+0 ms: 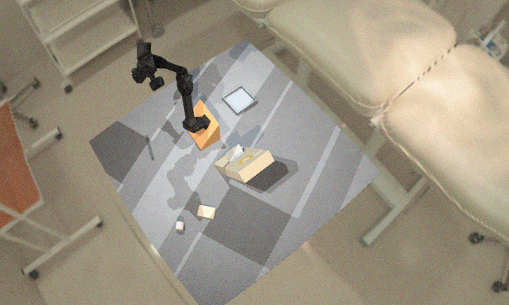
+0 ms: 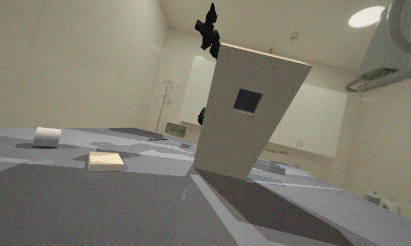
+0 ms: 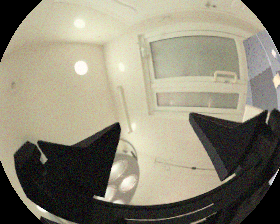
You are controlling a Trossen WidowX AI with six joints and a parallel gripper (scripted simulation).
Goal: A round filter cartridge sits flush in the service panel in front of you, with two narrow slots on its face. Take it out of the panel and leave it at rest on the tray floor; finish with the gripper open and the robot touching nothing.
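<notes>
My gripper tip is now 36 cm short of the round filter cartridge, 18 cm to the right of it and 51 cm above it. The rest, counted from my gripper tip: small white cylinder 34 cm ahead, 27 cm to the right, 73 cm below; then service panel 31 cm ahead, 19 cm to the left, 59 cm below; then flat block 37 cm ahead, 11 cm to the right, 75 cm below.
</notes>
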